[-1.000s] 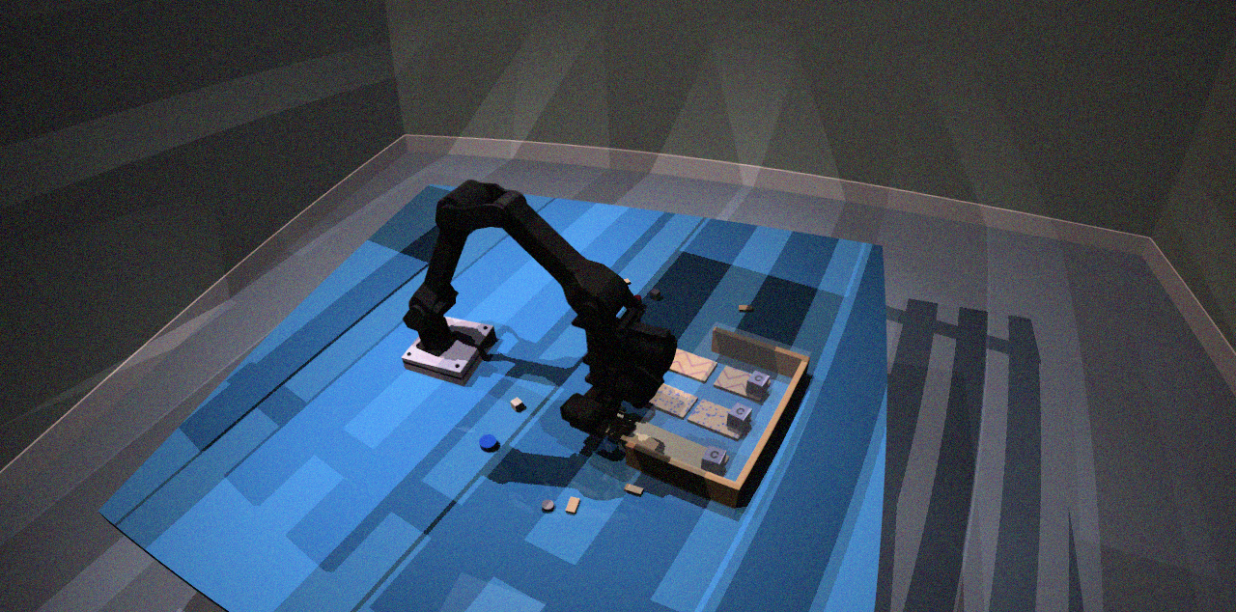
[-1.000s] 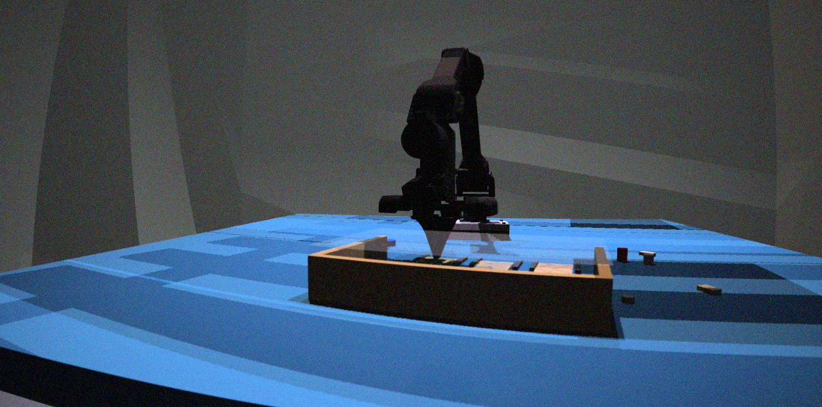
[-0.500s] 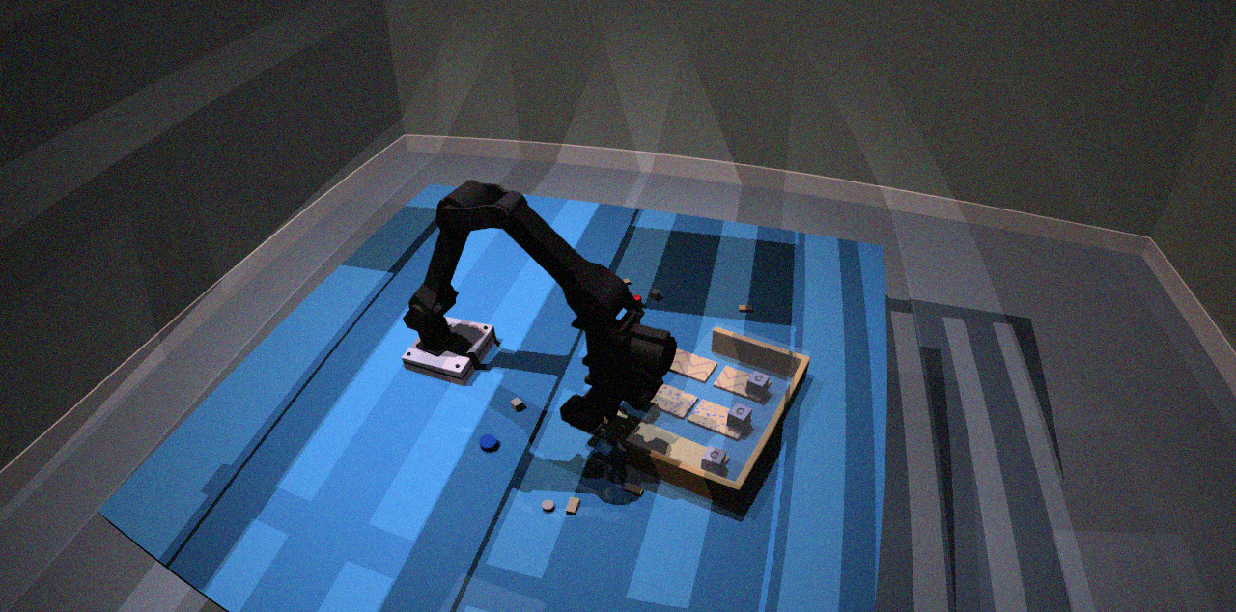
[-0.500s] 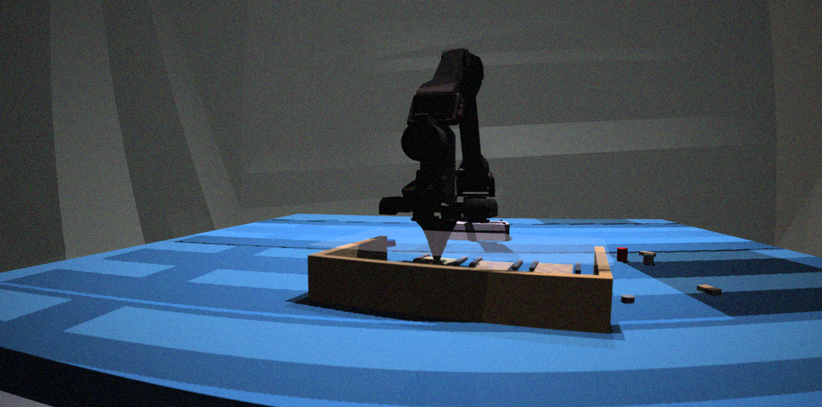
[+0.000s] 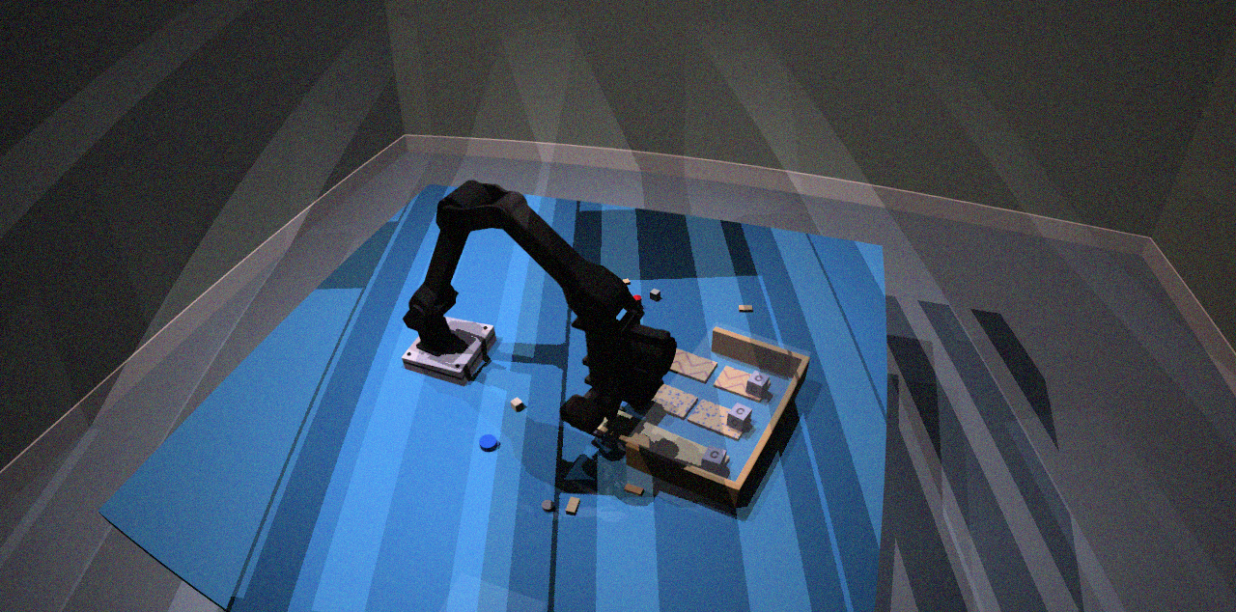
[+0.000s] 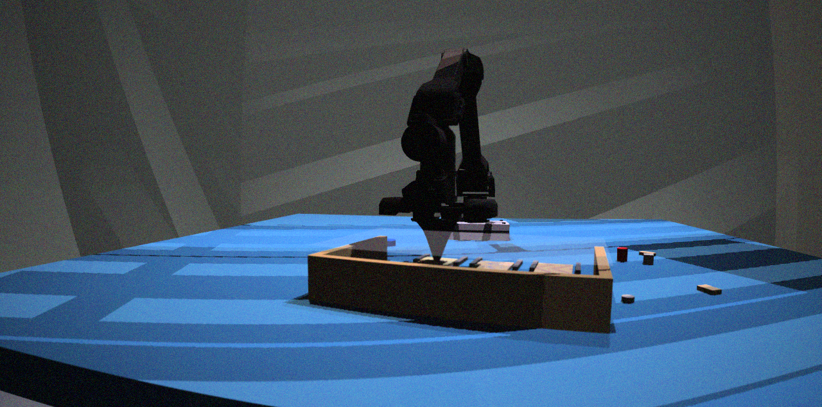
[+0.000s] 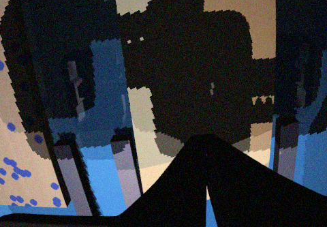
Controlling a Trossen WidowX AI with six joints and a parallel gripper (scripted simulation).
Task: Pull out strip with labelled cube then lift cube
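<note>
Now: gripper tip 9 cm short of the plain strip and 1 cm to the left of it. The rest, counted from my gripper tip: blue disc (15 cm to the right, 15 cm behind); grey disc (20 cm to the right); red cylinder (30 cm to the left, 11 cm behind).
</note>
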